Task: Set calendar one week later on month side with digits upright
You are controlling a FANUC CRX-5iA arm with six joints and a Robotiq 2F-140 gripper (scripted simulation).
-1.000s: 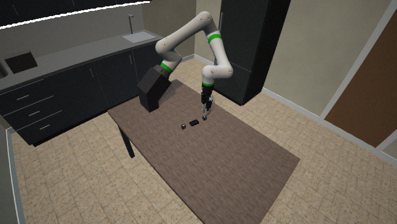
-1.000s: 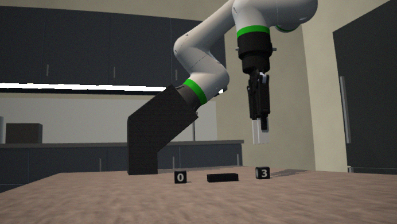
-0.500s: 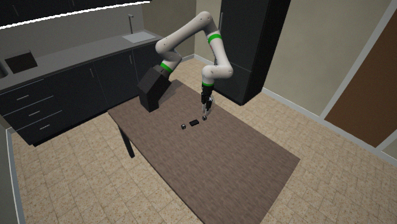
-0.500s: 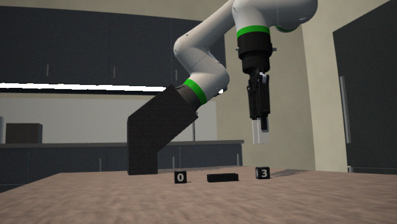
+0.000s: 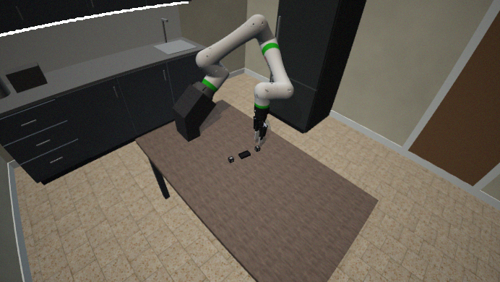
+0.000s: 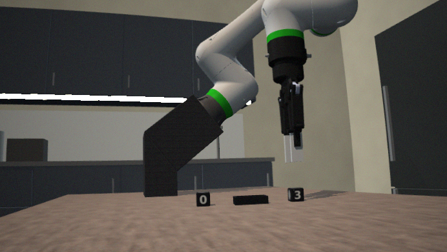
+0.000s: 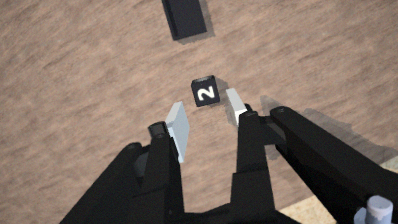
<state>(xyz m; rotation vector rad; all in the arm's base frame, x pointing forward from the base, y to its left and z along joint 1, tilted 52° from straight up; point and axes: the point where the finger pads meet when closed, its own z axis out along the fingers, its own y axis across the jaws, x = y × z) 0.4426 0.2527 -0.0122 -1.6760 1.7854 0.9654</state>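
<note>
My gripper is now 11 cm above the cube. The rest, counted from my hand: black tray 1 cm behind, 11 cm to the right, 11 cm below.
</note>
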